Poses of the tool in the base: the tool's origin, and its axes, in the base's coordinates. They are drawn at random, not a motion.
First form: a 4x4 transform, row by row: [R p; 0 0 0 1], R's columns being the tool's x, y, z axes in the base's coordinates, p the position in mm. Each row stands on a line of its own.
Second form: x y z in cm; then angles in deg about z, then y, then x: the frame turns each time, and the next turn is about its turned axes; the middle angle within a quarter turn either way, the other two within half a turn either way. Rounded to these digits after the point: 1 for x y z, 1 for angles.
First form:
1:
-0.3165 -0.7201 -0.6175 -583
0.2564 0.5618 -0.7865 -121
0.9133 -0.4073 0.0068 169
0 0 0 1
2:
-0.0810 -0.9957 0.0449 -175
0.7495 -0.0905 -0.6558 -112
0.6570 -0.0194 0.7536 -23
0 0 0 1
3:
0.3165 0.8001 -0.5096 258
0.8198 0.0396 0.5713 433
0.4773 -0.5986 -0.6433 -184
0 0 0 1
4:
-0.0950 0.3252 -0.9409 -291
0.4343 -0.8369 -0.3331 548
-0.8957 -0.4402 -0.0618 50
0 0 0 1
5:
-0.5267 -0.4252 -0.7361 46
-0.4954 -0.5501 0.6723 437
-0.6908 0.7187 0.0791 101
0 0 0 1
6:
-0.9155 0.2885 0.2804 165
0.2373 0.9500 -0.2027 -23
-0.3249 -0.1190 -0.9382 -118
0 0 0 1
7:
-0.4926 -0.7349 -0.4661 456
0.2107 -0.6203 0.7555 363
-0.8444 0.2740 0.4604 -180
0 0 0 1
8:
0.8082 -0.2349 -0.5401 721
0.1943 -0.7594 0.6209 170
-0.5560 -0.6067 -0.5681 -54
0 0 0 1
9:
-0.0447 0.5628 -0.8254 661
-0.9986 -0.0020 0.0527 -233
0.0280 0.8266 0.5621 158
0 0 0 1
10:
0.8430 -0.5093 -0.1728 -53
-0.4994 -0.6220 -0.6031 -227
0.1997 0.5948 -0.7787 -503
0 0 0 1
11:
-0.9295 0.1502 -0.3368 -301
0.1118 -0.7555 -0.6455 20
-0.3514 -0.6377 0.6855 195
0 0 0 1
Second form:
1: -58.3 -12.1 16.9 141.0 -66.0 -89.0
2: -17.5 -11.2 -2.3 96.2 -41.1 -1.5
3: 25.8 43.3 -18.4 68.9 -28.5 -137.1
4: -29.1 54.8 5.0 102.3 63.6 -98.0
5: 4.6 43.7 10.1 -136.8 43.7 83.7
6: 16.5 -2.3 -11.8 165.5 19.0 -172.8
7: 45.6 36.3 -18.0 156.8 57.6 30.8
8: 72.1 17.0 -5.4 13.5 33.8 -133.1
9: 66.1 -23.3 15.8 -92.6 -1.6 55.8
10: -5.3 -22.7 -50.3 -30.6 -11.5 142.6
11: -30.1 2.0 19.5 173.1 20.6 -42.9
